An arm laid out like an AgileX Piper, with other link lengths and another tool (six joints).
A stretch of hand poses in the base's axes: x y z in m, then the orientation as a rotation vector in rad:
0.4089, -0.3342, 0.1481, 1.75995, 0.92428, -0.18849
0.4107, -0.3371, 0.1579, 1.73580, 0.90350, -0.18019
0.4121, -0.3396, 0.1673, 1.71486, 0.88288, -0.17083
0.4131, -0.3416, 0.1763, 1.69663, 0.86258, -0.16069
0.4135, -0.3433, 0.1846, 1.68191, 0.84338, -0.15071
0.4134, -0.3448, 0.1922, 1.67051, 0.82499, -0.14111
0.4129, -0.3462, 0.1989, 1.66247, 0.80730, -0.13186
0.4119, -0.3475, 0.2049, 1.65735, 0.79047, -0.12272
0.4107, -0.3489, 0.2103, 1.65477, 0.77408, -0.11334
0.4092, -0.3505, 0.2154, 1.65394, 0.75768, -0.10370
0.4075, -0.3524, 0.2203, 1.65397, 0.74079, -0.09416
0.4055, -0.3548, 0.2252, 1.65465, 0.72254, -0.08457
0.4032, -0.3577, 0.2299, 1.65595, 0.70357, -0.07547
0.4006, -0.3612, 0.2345, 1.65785, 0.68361, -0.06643
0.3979, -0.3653, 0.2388, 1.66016, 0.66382, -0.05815
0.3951, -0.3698, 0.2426, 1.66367, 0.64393, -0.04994
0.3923, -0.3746, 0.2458, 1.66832, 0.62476, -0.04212
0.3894, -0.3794, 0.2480, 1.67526, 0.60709, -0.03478
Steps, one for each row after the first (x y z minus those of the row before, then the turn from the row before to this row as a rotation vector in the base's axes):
0.0018, -0.0029, 0.0098, -0.02485, -0.02105, 0.00035
0.0014, -0.0025, 0.0094, -0.02161, -0.02122, -0.00026
0.0010, -0.0020, 0.0090, -0.01882, -0.02120, -0.00070
0.0004, -0.0017, 0.0083, -0.01537, -0.01999, -0.00139
-0.0001, -0.0015, 0.0076, -0.01221, -0.01884, -0.00227
-0.0005, -0.0014, 0.0067, -0.00903, -0.01776, -0.00319
-0.0010, -0.0013, 0.0060, -0.00613, -0.01678, -0.00372
-0.0012, -0.0014, 0.0054, -0.00358, -0.01633, -0.00417
-0.0015, -0.0016, 0.0051, -0.00183, -0.01626, -0.00462
-0.0017, -0.0019, 0.0049, -0.00109, -0.01638, -0.00525
-0.0020, -0.0024, 0.0049, -0.00066, -0.01715, -0.00627
-0.0023, -0.0029, 0.0047, -0.00025, -0.01719, -0.00718
-0.0026, -0.0035, 0.0046, 0.00021, -0.01766, -0.00802
-0.0027, -0.0041, 0.0043, 0.00055, -0.01701, -0.00846
-0.0028, -0.0045, 0.0038, 0.00175, -0.01684, -0.00890
-0.0028, -0.0048, 0.0032, 0.00297, -0.01598, -0.00897
-0.0029, -0.0048, 0.0022, 0.00537, -0.01443, -0.00886

